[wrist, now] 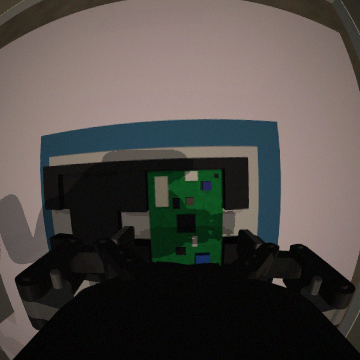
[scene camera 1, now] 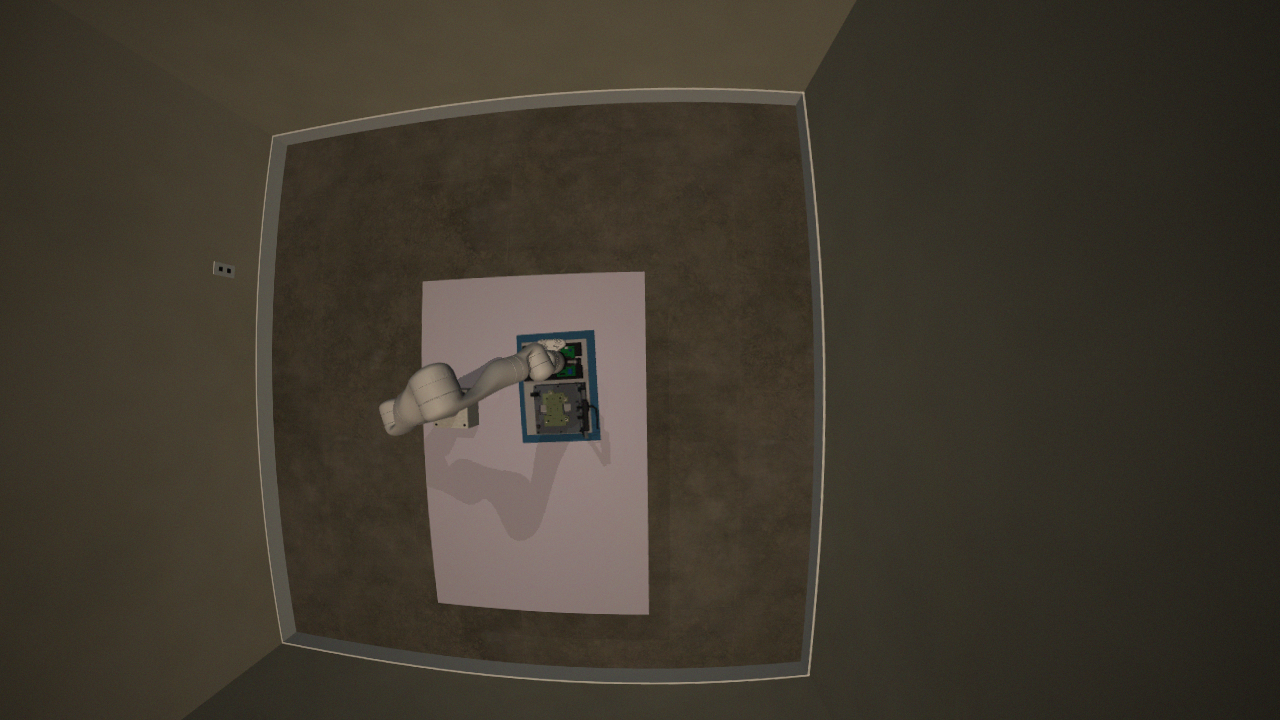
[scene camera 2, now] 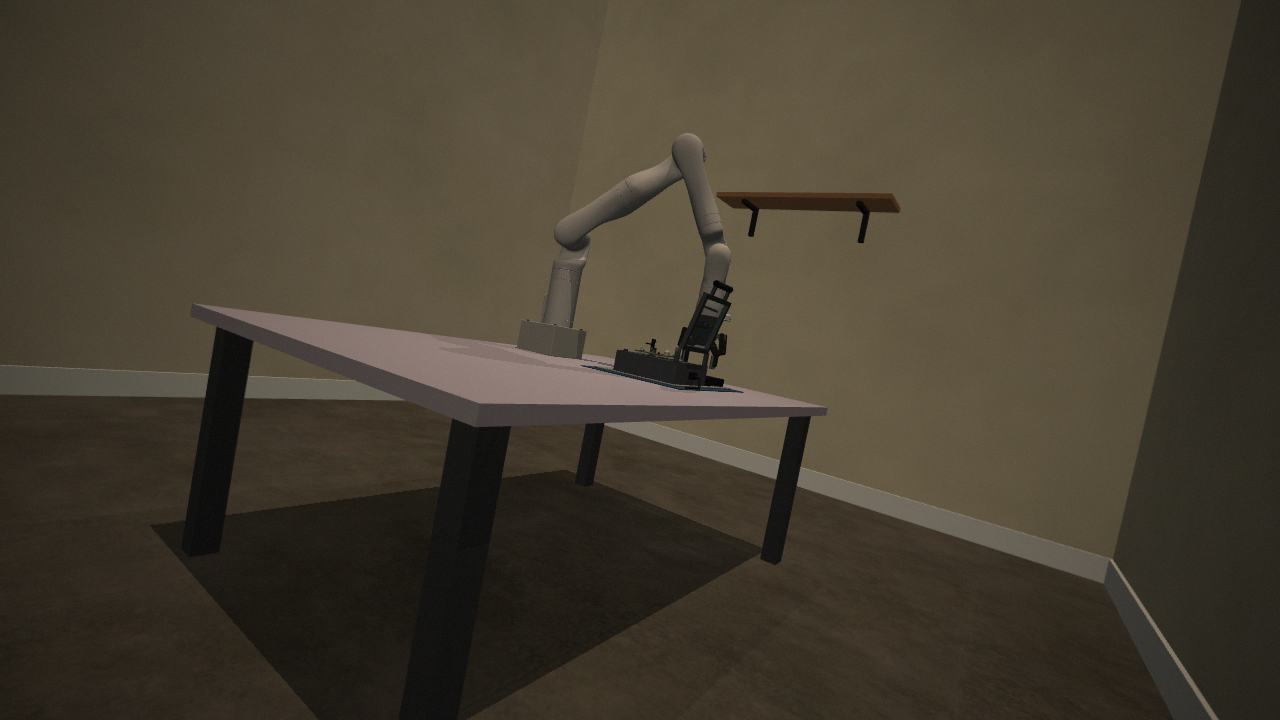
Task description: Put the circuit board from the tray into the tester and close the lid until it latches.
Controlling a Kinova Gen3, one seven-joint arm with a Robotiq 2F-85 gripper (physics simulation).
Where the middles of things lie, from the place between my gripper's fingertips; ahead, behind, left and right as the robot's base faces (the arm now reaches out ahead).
The green circuit board (wrist: 185, 206) lies 3 cm below my hand. The rest, counted from my hand: tester bed (scene camera 1: 554, 409) (4 cm behind, 16 cm to the right, 1 cm above); tester lid (scene camera 2: 710, 313) (8 cm ahead, 17 cm to the right, 13 cm above).
